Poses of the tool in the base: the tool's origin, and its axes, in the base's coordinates. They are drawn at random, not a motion.
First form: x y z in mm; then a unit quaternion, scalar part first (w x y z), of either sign.
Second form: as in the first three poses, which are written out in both.
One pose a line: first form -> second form
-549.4, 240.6, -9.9, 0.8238, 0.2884, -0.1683, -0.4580 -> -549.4, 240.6, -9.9, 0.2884, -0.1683, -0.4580, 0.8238
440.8, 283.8, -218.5, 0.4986, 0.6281, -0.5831, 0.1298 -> 440.8, 283.8, -218.5, 0.6281, -0.5831, 0.1298, 0.4986
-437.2, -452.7, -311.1, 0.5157, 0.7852, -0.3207, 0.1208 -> -437.2, -452.7, -311.1, 0.7852, -0.3207, 0.1208, 0.5157
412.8, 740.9, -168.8, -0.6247, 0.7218, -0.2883, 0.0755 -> 412.8, 740.9, -168.8, -0.7218, 0.2883, -0.0755, 0.6247
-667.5, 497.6, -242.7, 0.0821, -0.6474, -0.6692, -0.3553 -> -667.5, 497.6, -242.7, -0.6474, -0.6692, -0.3553, 0.0821
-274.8, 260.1, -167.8, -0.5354, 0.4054, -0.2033, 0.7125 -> -274.8, 260.1, -167.8, -0.4054, 0.2033, -0.7125, 0.5354
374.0, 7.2, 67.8, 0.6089, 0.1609, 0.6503, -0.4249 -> 374.0, 7.2, 67.8, 0.1609, 0.6503, -0.4249, 0.6089
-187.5, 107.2, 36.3, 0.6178, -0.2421, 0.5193, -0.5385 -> -187.5, 107.2, 36.3, -0.2421, 0.5193, -0.5385, 0.6178
